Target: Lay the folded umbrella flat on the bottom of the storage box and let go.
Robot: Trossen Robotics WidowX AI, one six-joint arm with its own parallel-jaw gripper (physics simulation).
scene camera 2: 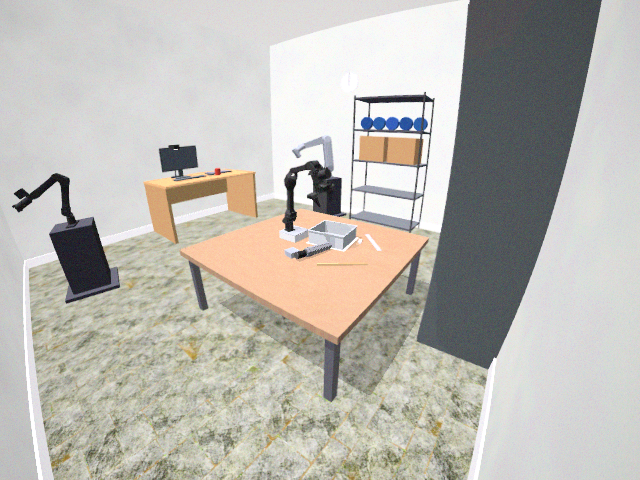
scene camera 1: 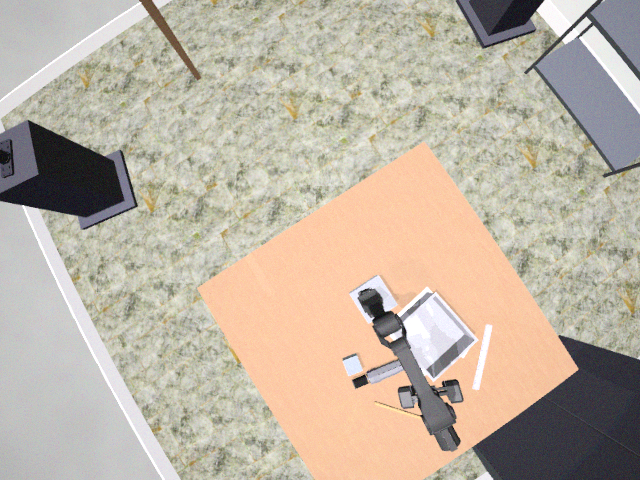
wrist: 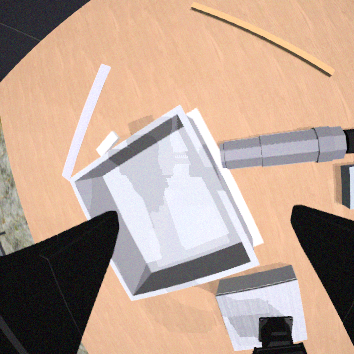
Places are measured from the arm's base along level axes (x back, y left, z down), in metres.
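Pixels of known places: gripper, between the fingertips: point(scene camera 2: 325, 203) point(wrist: 206, 217); arm's base, origin of its link: point(scene camera 2: 289, 229) point(scene camera 1: 366, 296) point(wrist: 274, 328).
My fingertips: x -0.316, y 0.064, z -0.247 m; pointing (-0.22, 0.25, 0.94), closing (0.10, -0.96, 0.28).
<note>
For each thing: its top centre in the pictures, then the offset to it from my fingertips. "spot": a spot on its surface instead.
- folded umbrella, centre of its top: point(wrist: 306, 145) point(scene camera 1: 383, 375) point(scene camera 2: 313, 245) dy -0.119, dx -0.026, dz +0.244 m
- grey ribbed cylinder with a black handle, a spot on its surface: point(scene camera 1: 360, 381) spot: dy -0.223, dx -0.018, dz +0.253 m
- storage box, centre of its top: point(wrist: 150, 218) point(scene camera 1: 434, 337) point(scene camera 2: 333, 227) dy +0.137, dx +0.061, dz +0.206 m
- thin wooden stick, centre of its top: point(wrist: 259, 31) point(scene camera 1: 406, 413) point(scene camera 2: 342, 263) dy -0.086, dx -0.245, dz +0.291 m
- white strip, centre of its top: point(wrist: 82, 123) point(scene camera 1: 482, 357) point(scene camera 2: 372, 241) dy +0.334, dx -0.146, dz +0.301 m
- small pale block, centre of its top: point(scene camera 1: 352, 365) point(scene camera 2: 292, 250) dy -0.231, dx +0.051, dz +0.268 m
The folded umbrella point(scene camera 1: 385, 371) point(scene camera 2: 316, 250) point(wrist: 285, 148) is a grey ribbed cylinder with a black handle point(scene camera 1: 360, 381) point(scene camera 2: 300, 254). It lies on the table beside the storage box, handle end away from the box. In scene camera 1 the arm hides its box-side end. The storage box point(scene camera 1: 462, 343) point(scene camera 2: 323, 237) point(wrist: 200, 270) is a light grey open tray; shadows fall on its bottom, and no object shows inside. My gripper point(scene camera 1: 430, 394) point(scene camera 2: 319, 193) point(wrist: 206, 217) is open and empty, high above the table. In the wrist view the fingers stand wide apart.
A thin wooden stick point(scene camera 1: 397, 409) point(scene camera 2: 341, 264) point(wrist: 265, 37), a white strip point(scene camera 1: 482, 356) point(scene camera 2: 372, 242) point(wrist: 86, 122) and a small pale block point(scene camera 1: 352, 364) point(scene camera 2: 291, 252) lie around the box and umbrella. The arm's white base point(scene camera 1: 387, 298) point(scene camera 2: 293, 235) point(wrist: 285, 300) stands near the box.
</note>
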